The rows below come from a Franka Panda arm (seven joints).
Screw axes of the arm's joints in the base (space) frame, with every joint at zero. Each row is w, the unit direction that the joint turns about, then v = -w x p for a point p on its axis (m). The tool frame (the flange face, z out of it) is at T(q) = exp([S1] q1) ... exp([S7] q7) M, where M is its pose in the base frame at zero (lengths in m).
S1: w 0 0 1 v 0 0 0
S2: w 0 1 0 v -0.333 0 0
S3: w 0 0 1 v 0 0 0
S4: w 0 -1 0 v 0.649 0 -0.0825
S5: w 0 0 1 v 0 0 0
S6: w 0 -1 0 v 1.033 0 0
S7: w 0 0 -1 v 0 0.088 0
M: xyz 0.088 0 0.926 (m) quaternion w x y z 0 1 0 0
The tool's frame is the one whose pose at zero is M.
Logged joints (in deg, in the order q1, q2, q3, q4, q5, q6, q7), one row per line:
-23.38 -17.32 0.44 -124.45 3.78 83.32 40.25
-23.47 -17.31 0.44 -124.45 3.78 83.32 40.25
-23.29 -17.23 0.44 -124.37 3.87 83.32 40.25
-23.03 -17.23 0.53 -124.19 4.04 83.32 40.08
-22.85 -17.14 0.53 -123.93 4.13 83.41 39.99
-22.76 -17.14 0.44 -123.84 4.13 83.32 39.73
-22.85 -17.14 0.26 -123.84 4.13 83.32 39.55
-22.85 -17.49 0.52 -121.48 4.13 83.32 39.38
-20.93 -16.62 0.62 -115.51 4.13 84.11 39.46
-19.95 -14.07 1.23 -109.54 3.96 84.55 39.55
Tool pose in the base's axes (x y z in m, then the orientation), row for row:
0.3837 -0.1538 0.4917 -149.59 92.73 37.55
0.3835 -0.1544 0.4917 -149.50 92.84 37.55
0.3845 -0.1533 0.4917 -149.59 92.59 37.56
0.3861 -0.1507 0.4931 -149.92 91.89 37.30
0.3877 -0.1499 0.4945 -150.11 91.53 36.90
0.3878 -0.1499 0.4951 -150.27 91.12 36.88
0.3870 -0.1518 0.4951 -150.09 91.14 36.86
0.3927 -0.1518 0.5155 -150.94 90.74 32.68
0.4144 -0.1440 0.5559 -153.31 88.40 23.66
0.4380 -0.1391 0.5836 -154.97 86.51 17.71
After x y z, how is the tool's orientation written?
As a rotation vector, in degrees.
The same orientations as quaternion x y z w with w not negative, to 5 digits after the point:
-0.83123 0.51528 0.20866 0.00034
-0.83082 0.51594 0.20868 0.00050
-0.83156 0.51470 0.20879 0.00095
-0.83403 0.51120 0.20751 0.00216
-0.83559 0.50950 0.20540 0.00310
-0.83684 0.50744 0.20538 0.00378
-0.83651 0.50796 0.20544 0.00505
-0.84264 0.50657 0.18244 0.00766
-0.85859 0.49507 0.13250 0.01270
-0.86876 0.48497 0.09928 0.01429

